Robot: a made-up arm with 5 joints.
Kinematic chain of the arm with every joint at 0, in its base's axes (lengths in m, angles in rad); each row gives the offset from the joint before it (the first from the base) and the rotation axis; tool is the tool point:
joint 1: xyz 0 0 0.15 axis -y
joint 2: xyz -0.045 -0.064 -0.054 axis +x
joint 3: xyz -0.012 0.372 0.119 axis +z
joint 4: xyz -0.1 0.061 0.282 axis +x
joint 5: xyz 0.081 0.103 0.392 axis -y
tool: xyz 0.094 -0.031 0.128
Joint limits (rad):
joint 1: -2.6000..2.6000
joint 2: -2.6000..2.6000
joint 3: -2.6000..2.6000
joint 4: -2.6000..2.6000
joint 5: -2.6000..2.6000
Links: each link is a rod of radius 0.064 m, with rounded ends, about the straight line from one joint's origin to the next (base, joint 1, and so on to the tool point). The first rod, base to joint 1, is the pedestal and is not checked.
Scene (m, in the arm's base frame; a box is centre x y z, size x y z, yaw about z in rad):
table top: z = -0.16
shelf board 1: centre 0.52 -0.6 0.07 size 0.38 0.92 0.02 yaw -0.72
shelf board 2: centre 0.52 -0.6 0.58 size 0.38 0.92 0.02 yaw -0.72
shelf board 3: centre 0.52 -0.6 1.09 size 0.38 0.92 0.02 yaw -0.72
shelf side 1: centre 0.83 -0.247 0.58 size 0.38 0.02 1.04 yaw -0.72
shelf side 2: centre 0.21 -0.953 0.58 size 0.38 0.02 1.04 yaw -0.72
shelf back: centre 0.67 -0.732 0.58 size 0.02 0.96 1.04 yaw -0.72
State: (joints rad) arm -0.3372 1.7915 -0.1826 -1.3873 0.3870
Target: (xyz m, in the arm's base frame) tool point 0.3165 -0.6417 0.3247
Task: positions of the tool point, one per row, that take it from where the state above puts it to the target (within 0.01 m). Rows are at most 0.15 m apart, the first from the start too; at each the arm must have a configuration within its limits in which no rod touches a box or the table.
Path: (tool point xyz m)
1: 0.2596 -0.6288 0.8990
2: 0.1796 -0.5596 0.8995
3: 0.0984 -0.4899 0.8784
4: 0.1173 -0.5142 0.7760
5: 0.1291 -0.5197 0.6636
6: 0.1319 -0.5088 0.5478
7: 0.1254 -0.4874 0.4339
8: 0.1123 -0.4626 0.3247
9: 0.1667 -0.4896 0.3487
10: 0.2234 -0.5301 0.3569
11: 0.2756 -0.5820 0.3482
12: 0.3165 -0.6417 0.3247

